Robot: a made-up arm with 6 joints. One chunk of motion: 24 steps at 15 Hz.
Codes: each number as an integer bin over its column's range. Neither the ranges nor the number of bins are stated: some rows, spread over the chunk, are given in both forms.
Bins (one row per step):
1: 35 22 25 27 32 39
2: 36 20 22 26 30 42
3: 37 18 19 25 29 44
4: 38 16 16 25 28 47
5: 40 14 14 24 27 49
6: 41 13 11 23 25 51
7: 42 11 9 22 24 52
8: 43 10 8 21 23 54
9: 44 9 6 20 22 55
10: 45 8 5 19 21 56
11: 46 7 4 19 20 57
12: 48 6 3 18 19 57
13: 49 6 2 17 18 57
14: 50 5 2 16 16 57
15: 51 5 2 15 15 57
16: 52 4 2 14 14 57
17: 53 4 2 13 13 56
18: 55 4 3 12 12 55
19: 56 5 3 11 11 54
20: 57 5 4 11 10 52
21: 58 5 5 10 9 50
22: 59 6 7 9 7 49
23: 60 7 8 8 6 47
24: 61 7 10 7 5 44
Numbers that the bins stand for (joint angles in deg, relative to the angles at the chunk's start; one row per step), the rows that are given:
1: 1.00 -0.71 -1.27 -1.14 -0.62 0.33
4: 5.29 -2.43 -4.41 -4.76 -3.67 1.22
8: 12.43 -4.14 -7.21 -12.00 -7.48 2.00
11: 16.71 -5.00 -8.60 -15.62 -9.76 2.33
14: 22.43 -5.57 -9.30 -21.05 -12.81 2.33
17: 26.71 -5.86 -9.30 -26.48 -15.10 2.22
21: 33.86 -5.57 -8.25 -31.90 -18.14 1.56
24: 38.14 -5.00 -6.51 -37.33 -21.19 0.89
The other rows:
2: 2.43 -1.29 -2.32 -2.95 -2.14 0.67
3: 3.86 -1.86 -3.37 -4.76 -2.90 0.89
5: 8.14 -3.00 -5.11 -6.57 -4.43 1.44
6: 9.57 -3.29 -6.16 -8.38 -5.95 1.67
7: 11.00 -3.86 -6.86 -10.19 -6.71 1.78
9: 13.86 -4.43 -7.90 -13.81 -8.24 2.11
10: 15.29 -4.71 -8.25 -15.62 -9.00 2.22
12: 19.57 -5.29 -8.95 -17.43 -10.52 2.33
13: 21.00 -5.29 -9.30 -19.24 -11.29 2.33
15: 23.86 -5.57 -9.30 -22.86 -13.57 2.33
16: 25.29 -5.86 -9.30 -24.67 -14.33 2.33
18: 29.57 -5.86 -8.95 -28.29 -15.86 2.11
19: 31.00 -5.57 -8.95 -30.10 -16.62 2.00
20: 32.43 -5.57 -8.60 -30.10 -17.38 1.78
22: 35.29 -5.29 -7.56 -33.71 -19.67 1.44
23: 36.71 -5.00 -7.21 -35.52 -20.43 1.22

